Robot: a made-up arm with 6 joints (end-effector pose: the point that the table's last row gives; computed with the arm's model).
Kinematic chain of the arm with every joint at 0, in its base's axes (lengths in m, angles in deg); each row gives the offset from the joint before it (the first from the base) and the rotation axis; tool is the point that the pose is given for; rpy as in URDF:
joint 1: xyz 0 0 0.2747 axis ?
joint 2: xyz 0 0 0 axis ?
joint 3: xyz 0.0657 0 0.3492 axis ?
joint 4: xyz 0.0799 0 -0.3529 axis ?
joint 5: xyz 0 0 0 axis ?
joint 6: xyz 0.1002 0 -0.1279 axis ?
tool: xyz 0 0 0 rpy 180 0 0
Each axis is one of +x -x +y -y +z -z.
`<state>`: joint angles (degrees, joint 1 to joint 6).
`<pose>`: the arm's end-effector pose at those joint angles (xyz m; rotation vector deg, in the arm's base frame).
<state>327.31 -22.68 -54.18 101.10 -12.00 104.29</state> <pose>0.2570 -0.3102 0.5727 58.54 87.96 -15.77</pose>
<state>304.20 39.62 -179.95 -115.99 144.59 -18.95</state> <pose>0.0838 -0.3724 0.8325 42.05 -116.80 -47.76</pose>
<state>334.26 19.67 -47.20 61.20 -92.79 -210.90</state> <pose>0.3286 -0.2780 0.4270 56.01 61.24 -81.60</pose>
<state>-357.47 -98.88 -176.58 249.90 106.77 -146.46</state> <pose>-0.7457 -0.1752 0.1152 109.81 -22.32 45.41</pose>
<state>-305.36 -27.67 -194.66 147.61 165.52 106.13</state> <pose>-0.2963 -0.2982 0.6752 -106.48 -124.72 -42.54</pose>
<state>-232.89 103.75 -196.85 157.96 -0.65 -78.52</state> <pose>-0.4543 0.6636 0.1395 -80.71 -35.44 20.96</pose>
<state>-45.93 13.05 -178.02 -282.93 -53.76 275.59</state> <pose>-0.0297 -0.1968 0.9660 -18.23 -59.08 109.80</pose>
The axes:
joint 1: +z
joint 2: +y
joint 3: +y
joint 4: -z
joint 5: +y
joint 6: -z

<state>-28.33 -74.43 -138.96 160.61 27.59 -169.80</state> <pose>-0.5718 0.2971 0.8311 -72.24 23.88 123.55</pose>
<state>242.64 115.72 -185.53 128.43 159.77 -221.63</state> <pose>-0.1770 -0.5777 0.1273 -13.68 59.48 56.57</pose>
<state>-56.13 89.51 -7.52 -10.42 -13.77 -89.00</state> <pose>-0.0201 0.0714 -0.0547 -104.79 -39.51 13.96</pose>
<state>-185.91 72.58 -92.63 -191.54 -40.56 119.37</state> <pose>-0.4078 0.0742 -0.0711 -85.52 134.62 -8.88</pose>
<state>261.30 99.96 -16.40 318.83 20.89 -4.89</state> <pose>0.0553 0.1527 -0.0227 -78.16 27.32 40.16</pose>
